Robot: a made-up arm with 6 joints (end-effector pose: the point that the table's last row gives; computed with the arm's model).
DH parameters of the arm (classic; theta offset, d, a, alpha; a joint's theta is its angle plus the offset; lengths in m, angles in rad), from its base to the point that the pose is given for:
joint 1: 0 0.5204 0 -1.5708
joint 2: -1.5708 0 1.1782 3.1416
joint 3: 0 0 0 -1.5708
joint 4: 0 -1.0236 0 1.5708
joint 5: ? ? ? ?
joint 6: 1.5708 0 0 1.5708
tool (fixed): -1.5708 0 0 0
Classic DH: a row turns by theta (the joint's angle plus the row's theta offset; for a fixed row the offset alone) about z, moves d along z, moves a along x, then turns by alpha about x.
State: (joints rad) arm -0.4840 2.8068 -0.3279 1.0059 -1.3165 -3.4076
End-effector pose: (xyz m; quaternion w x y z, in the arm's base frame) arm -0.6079 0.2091 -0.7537 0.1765 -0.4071 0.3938 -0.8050
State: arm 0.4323 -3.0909 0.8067 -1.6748 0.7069 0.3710
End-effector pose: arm -0.8515 -0.3720 -1.2264 0.5694 -0.1974 0.5982 -0.5282
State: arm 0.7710 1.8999 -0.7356 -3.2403 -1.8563 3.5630
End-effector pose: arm 0.0372 0.2895 -0.3723 0.8155 -0.3495 0.2672 0.3759
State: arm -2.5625 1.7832 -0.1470 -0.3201 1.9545 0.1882
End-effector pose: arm -0.7125 -0.2588 -0.6660 0.1363 -0.0410 0.1447 -0.9792
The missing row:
joint 5: 0 0.1826 0 -1.5708
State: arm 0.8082 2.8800 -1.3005 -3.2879 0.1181 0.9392
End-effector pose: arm -0.2946 -0.0468 0.2510 0.1042 -0.5862 0.0968 -0.7976
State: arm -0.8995 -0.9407 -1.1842 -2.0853 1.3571 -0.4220
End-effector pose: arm 0.0723 0.0534 0.8136 0.0240 0.4408 -0.6461 -0.6226
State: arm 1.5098 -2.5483 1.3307 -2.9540 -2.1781 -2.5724
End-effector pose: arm -0.2668 -1.4257 -1.1195 0.6363 -0.2194 -0.0856 0.7346
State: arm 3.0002 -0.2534 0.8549 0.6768 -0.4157 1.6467
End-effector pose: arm -0.0383 0.1492 2.6281 0.4198 -0.0081 -0.8155 0.3983
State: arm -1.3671 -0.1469 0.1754 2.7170 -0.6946 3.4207
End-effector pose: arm 0.3197 -0.7249 2.0815 0.6118 -0.2273 -0.4157 -0.6335
